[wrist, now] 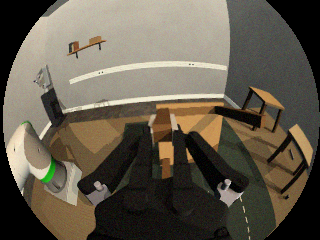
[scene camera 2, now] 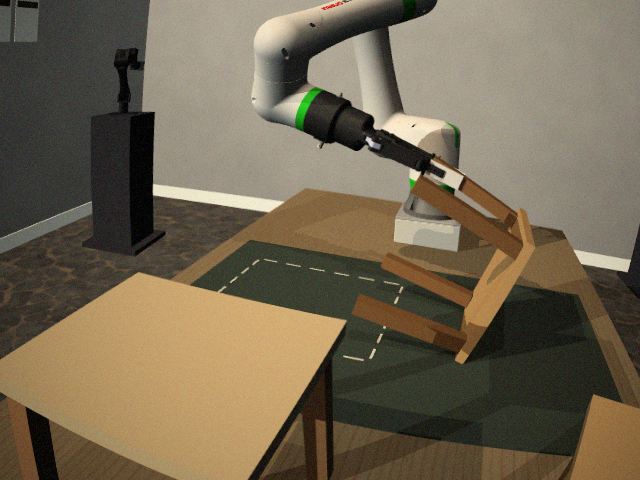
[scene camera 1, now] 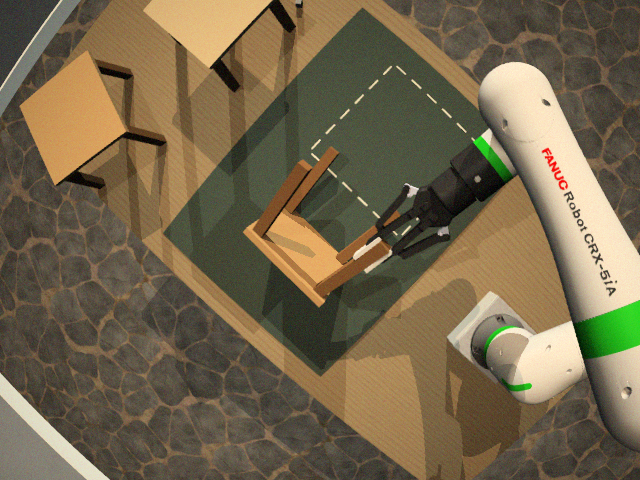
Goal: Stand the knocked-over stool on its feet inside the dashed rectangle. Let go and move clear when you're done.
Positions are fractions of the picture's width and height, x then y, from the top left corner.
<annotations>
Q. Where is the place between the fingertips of my gripper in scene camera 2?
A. At 0.72, 0.38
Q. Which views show the wooden stool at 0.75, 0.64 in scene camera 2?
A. The wrist view, scene camera 2 and scene camera 1: all of them.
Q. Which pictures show my gripper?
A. The wrist view, scene camera 2 and scene camera 1: all of them.
</annotations>
